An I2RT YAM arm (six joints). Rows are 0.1 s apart.
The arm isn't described. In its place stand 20 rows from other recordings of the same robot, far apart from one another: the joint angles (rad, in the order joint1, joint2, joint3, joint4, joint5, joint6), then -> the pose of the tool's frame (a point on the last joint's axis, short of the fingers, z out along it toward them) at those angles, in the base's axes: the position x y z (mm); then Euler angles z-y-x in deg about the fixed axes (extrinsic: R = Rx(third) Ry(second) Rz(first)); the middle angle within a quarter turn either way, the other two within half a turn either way.
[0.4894 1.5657 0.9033 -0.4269 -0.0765 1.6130] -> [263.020 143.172 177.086 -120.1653 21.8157 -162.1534]
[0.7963 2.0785 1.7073 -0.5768 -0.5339 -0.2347] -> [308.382 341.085 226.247 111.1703 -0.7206 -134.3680]
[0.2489 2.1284 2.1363 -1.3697 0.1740 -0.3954] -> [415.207 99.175 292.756 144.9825 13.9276 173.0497]
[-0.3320 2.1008 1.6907 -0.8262 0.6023 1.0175] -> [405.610 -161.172 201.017 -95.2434 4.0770 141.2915]
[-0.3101 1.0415 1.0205 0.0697 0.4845 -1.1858] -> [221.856 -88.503 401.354 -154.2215 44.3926 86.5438]
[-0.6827 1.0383 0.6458 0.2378 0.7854 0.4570] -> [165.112 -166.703 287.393 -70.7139 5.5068 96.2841]
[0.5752 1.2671 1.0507 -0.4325 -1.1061 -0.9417] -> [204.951 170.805 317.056 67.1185 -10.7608 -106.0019]
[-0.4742 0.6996 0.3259 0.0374 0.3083 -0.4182] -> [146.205 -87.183 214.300 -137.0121 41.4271 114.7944]
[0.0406 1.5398 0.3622 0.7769 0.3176 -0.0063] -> [260.624 -0.539 132.004 -147.8127 62.4605 143.2680]
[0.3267 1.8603 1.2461 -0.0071 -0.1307 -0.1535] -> [395.384 138.872 210.734 133.9993 46.1967 -146.4887]
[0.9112 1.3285 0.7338 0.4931 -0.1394 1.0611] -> [181.095 241.606 271.144 154.8956 29.5986 -96.6334]
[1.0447 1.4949 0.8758 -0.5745 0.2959 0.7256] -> [146.632 231.845 182.975 162.6956 25.4095 -169.9107]
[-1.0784 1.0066 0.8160 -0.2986 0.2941 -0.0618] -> [97.818 -204.166 298.301 -106.5136 8.2754 117.0312]
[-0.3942 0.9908 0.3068 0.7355 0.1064 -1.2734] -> [194.636 -85.058 231.648 -157.3034 61.1728 83.9061]
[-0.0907 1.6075 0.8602 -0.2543 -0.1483 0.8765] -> [308.246 -22.753 162.828 -129.0785 32.9722 -173.2319]
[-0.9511 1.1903 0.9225 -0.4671 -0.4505 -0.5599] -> [159.427 -196.770 280.546 -157.6163 47.9318 154.2765]
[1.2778 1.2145 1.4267 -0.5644 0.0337 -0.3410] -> [75.559 246.309 433.374 76.4637 17.6497 -111.2107]
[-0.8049 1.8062 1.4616 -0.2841 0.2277 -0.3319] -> [285.580 -308.535 280.013 -135.2097 22.5486 128.3407]
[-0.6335 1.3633 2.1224 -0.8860 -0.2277 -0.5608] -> [173.896 -117.753 570.236 -136.5682 65.8494 107.5387]
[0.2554 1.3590 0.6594 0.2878 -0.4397 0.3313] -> [274.753 87.401 217.237 141.5621 44.0111 -120.2380]
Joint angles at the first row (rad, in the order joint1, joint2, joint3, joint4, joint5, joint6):
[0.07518, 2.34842, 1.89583, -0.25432, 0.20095, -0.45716]
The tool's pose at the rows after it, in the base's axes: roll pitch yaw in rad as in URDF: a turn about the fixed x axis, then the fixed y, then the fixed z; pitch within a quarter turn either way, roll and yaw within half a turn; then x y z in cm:
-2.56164, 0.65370, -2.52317, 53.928, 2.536, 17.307
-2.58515, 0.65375, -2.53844, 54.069, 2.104, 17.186
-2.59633, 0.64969, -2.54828, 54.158, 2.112, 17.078
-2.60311, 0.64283, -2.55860, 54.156, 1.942, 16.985
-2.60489, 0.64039, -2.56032, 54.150, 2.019, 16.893
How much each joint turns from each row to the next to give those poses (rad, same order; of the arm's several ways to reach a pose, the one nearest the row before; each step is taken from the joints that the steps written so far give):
[-0.01532, 0.03683, 0.05833, -0.05834, -0.00458, 0.01382]
[-0.00922, 0.00926, 0.01543, -0.01710, -0.01686, 0.00613]
[-0.00004, 0.00765, 0.01223, -0.01378, -0.00157, 0.00615]
[-0.00303, 0.00309, 0.00467, -0.01079, 0.00152, 0.00308]
[0.00153, 0.00158, 0.00006, -0.00158, 0.00157, 0.00154]

